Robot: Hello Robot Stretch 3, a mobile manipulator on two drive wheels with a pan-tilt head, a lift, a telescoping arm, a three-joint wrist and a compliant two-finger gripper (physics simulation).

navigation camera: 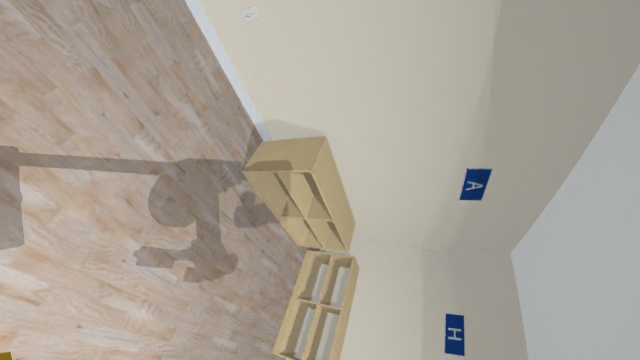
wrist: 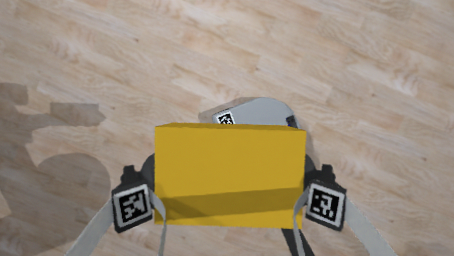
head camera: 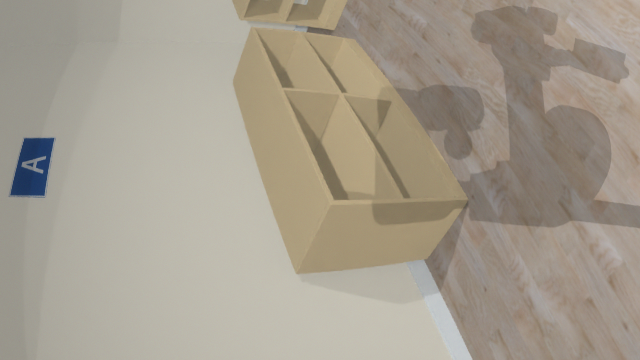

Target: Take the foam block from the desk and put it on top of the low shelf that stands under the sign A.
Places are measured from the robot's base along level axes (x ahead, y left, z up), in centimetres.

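Pixels of known places: gripper, fingertip midpoint: (wrist: 228, 169).
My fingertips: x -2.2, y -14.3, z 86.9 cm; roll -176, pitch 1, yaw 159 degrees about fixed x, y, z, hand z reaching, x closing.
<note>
Behind a point stands the place of what it marks.
The yellow foam block (wrist: 230, 172) {x -2.8, y -15.2, z 91.1 cm} is held between the two fingertips of my gripper (wrist: 228, 169) {x -2.3, y -14.3, z 86.9 cm} in the wrist view, above the floor and partly over the robot's grey base. The gripper is shut on it. The low shelf (head camera: 275, 150) {x 180.2, y -10.7, z 61.0 cm} (navigation camera: 342, 185) {x 198.9, y -6.0, z 61.4 cm} is a tan unit with open compartments, standing against the wall. The blue sign A (head camera: 32, 167) {x 206.2, y -4.4, z 175.1 cm} (navigation camera: 475, 184) {x 206.3, y -4.5, z 175.4 cm} is on the wall above it. A small yellow patch shows at the lower left corner of the navigation view. The gripper does not show in the head view. The desk does not show in these views.
A second tan shelf unit (head camera: 330, 22) {x 242.3, y -94.1, z 4.8 cm} (navigation camera: 350, 295) {x 232.1, y -133.2, z 61.0 cm} stands close to the end of the low shelf, under the blue sign H (navigation camera: 454, 334) {x 231.4, y -161.2, z 174.8 cm}. The robot's base (wrist: 262, 112) {x -14.6, y -11.1, z 16.0 cm} is on the wooden floor (wrist: 350, 60) {x -60.1, y -17.1, z 0.0 cm}. Robot shadows fall on the floor and the low shelf.
</note>
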